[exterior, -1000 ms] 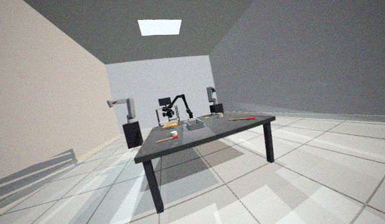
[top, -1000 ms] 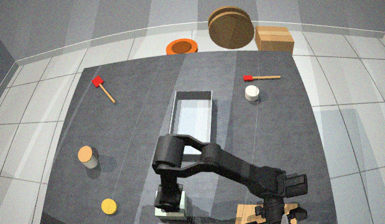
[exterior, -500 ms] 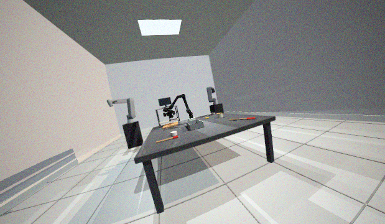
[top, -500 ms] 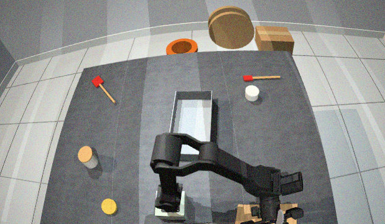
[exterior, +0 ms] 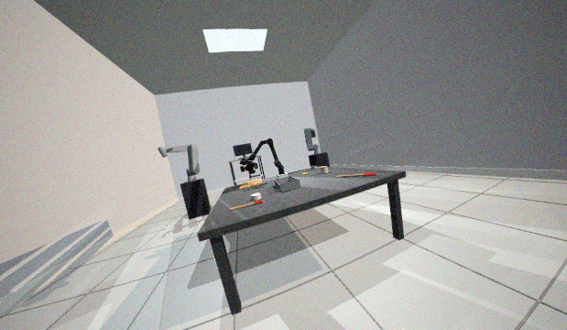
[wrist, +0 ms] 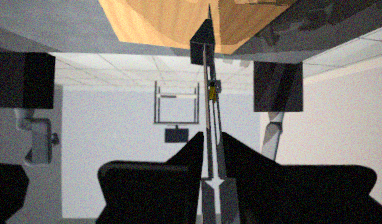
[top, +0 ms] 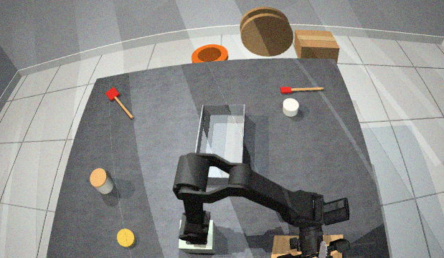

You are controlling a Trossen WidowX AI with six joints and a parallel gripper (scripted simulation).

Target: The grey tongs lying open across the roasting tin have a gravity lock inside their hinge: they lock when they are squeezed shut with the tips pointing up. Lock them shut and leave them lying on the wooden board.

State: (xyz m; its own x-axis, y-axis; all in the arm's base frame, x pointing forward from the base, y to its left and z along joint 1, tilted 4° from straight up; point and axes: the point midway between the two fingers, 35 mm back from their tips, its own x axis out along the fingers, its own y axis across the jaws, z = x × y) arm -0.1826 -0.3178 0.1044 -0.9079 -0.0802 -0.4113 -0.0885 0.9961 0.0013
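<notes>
Right now my gripper tip is 17 cm above the wooden board. Round my gripper tip: yellow slider 4 cm below, 1 cm ahead; then yellow disc 59 cm to the left, 20 cm ahead, 16 cm below; then roasting tin 56 cm ahead, 24 cm to the left, 14 cm below.
</notes>
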